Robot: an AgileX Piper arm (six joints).
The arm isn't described. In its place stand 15 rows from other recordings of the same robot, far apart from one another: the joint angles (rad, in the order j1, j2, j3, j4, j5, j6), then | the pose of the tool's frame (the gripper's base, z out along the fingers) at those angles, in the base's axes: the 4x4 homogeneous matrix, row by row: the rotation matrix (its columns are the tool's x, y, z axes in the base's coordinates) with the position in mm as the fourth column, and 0 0 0 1 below.
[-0.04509, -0.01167, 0.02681, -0.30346, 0.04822, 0.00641] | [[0.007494, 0.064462, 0.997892, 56.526], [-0.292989, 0.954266, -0.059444, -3.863], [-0.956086, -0.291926, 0.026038, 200.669], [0, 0, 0, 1]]
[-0.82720, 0.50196, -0.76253, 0.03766, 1.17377, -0.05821] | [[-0.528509, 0.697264, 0.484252, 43.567], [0.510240, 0.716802, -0.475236, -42.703], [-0.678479, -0.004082, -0.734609, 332.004], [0, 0, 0, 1]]
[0.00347, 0.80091, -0.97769, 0.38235, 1.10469, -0.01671] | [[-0.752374, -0.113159, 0.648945, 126.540], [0.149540, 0.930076, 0.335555, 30.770], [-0.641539, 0.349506, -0.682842, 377.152], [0, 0, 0, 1]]
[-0.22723, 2.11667, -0.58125, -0.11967, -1.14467, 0.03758] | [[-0.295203, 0.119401, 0.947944, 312.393], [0.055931, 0.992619, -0.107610, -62.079], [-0.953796, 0.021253, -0.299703, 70.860], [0, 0, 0, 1]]
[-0.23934, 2.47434, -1.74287, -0.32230, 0.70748, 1.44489] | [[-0.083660, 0.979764, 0.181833, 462.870], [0.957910, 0.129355, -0.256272, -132.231], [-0.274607, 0.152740, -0.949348, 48.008], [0, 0, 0, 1]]
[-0.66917, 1.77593, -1.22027, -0.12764, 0.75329, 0.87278] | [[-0.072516, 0.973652, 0.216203, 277.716], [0.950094, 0.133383, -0.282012, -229.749], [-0.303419, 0.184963, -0.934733, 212.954], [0, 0, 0, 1]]
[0.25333, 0.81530, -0.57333, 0.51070, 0.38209, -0.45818] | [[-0.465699, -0.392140, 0.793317, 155.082], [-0.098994, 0.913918, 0.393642, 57.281], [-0.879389, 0.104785, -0.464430, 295.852], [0, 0, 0, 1]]
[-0.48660, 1.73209, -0.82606, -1.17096, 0.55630, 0.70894] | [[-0.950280, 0.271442, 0.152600, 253.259], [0.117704, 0.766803, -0.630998, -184.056], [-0.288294, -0.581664, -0.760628, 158.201], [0, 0, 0, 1]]
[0.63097, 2.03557, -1.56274, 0.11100, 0.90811, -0.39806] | [[-0.537714, -0.825642, 0.170820, 339.902], [-0.792161, 0.564105, 0.232951, 258.175], [-0.288695, -0.010056, -0.957368, 197.069], [0, 0, 0, 1]]
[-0.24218, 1.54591, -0.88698, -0.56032, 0.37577, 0.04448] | [[-0.834659, -0.038949, 0.549388, 296.917], [-0.263749, 0.903950, -0.336616, -91.629], [-0.483508, -0.425861, -0.764763, 219.493], [0, 0, 0, 1]]
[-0.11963, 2.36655, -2.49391, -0.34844, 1.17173, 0.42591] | [[-0.681952, 0.511825, 0.522472, 513.279], [0.351407, 0.855782, -0.379672, -90.533], [-0.641447, -0.075318, -0.763461, 298.417], [0, 0, 0, 1]]
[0.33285, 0.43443, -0.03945, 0.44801, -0.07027, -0.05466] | [[-0.325551, -0.188537, 0.926537, 89.712], [0.291867, 0.912026, 0.288135, 28.086], [-0.899350, 0.364228, -0.241883, 199.868], [0, 0, 0, 1]]
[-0.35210, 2.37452, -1.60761, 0.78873, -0.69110, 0.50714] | [[0.612823, 0.416402, 0.671607, 473.143], [0.648592, 0.220460, -0.728509, -217.677], [-0.451415, 0.882047, -0.134973, 138.397], [0, 0, 0, 1]]
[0.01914, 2.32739, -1.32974, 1.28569, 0.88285, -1.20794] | [[-0.925748, -0.318627, 0.203638, 411.565], [-0.064400, 0.663501, 0.745399, 75.355], [-0.372618, 0.676937, -0.634754, 59.534], [0, 0, 0, 1]]
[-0.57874, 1.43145, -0.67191, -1.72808, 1.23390, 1.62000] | [[-0.562046, 0.798331, -0.216268, 155.191], [0.199525, -0.122886, -0.972157, -202.722], [-0.802679, -0.589548, -0.090219, 260.847], [0, 0, 0, 1]]
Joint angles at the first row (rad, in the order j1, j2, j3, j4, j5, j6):
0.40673 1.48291 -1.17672 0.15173 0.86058 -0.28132
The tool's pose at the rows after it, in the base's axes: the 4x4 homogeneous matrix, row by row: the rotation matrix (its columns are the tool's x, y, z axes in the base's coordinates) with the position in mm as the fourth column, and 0 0 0 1 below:
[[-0.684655, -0.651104, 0.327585, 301.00], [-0.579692, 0.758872, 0.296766, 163.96], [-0.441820, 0.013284, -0.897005, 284.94], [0, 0, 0, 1]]
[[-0.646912, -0.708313, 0.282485, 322.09], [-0.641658, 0.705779, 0.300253, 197.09], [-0.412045, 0.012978, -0.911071, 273.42], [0, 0, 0, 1]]
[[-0.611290, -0.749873, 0.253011, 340.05], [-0.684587, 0.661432, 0.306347, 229.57], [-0.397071, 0.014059, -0.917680, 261.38], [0, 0, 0, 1]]
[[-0.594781, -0.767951, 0.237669, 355.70], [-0.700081, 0.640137, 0.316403, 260.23], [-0.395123, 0.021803, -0.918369, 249.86], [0, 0, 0, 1]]
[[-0.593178, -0.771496, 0.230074, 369.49], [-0.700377, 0.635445, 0.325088, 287.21], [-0.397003, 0.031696, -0.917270, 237.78], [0, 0, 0, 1]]
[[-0.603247, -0.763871, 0.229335, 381.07], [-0.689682, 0.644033, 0.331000, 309.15], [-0.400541, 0.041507, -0.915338, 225.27], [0, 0, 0, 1]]
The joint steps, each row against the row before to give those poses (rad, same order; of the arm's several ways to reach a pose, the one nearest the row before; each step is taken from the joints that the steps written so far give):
0.06092 0.14513 -0.13250 -0.00165 0.04056 -0.02412
0.05253 0.13729 -0.13681 -0.00027 0.03445 -0.02312
0.04643 0.12860 -0.13922 0.00007 0.02838 -0.01145
0.03925 0.12117 -0.14392 -0.00002 0.02510 0.01628
0.03065 0.11496 -0.14416 -0.00257 0.02597 0.03168
0.02258 0.10383 -0.13336 -0.00608 0.02292 0.04192

